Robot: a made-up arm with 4 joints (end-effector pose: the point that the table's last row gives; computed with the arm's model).
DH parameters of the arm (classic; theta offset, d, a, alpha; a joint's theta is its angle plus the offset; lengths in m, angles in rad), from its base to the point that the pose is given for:
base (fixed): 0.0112 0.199 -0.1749 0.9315
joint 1: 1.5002 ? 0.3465 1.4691
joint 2: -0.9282 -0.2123 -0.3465 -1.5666
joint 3: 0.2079 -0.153 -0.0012 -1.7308
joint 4: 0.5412 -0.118 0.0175 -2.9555
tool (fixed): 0.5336 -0.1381 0 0
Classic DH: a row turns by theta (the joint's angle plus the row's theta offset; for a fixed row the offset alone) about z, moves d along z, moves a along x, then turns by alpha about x.
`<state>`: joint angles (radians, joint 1 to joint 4).
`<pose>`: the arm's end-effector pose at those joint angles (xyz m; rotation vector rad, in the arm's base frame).
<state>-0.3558 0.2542 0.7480 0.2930</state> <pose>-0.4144 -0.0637 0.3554 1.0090 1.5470 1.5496</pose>
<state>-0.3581 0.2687 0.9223 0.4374</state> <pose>-0.4169 -0.0636 0.3463 0.7615 1.5904 1.6081</pose>
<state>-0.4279 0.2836 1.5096 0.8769</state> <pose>-0.4116 -0.0639 0.3370 0.0202 1.5108 1.7678</pose>
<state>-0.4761 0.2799 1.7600 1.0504</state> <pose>-0.4040 -0.0628 0.3397 -0.2384 1.3883 1.8306</pose>
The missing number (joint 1, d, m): 0.0698
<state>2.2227 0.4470 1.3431 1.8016</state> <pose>-0.0059 -0.1289 0.1081 -1.6720 -1.4678 1.1778</pose>
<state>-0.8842 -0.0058 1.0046 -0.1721</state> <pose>-0.3070 -0.0674 0.5299 1.9016 1.7813 1.5168</pose>
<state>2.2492 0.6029 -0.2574 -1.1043</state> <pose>-0.0231 -0.1377 0.0775 0.4576 -0.8700 -1.9834</pose>
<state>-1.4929 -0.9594 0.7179 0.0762</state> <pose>0.1410 -0.1618 0.6764 -1.7242 -2.3717 0.1323</pose>
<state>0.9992 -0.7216 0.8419 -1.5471</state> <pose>-0.5193 -0.3794 0.4130 -0.8576 -2.2554 -1.8575</pose>
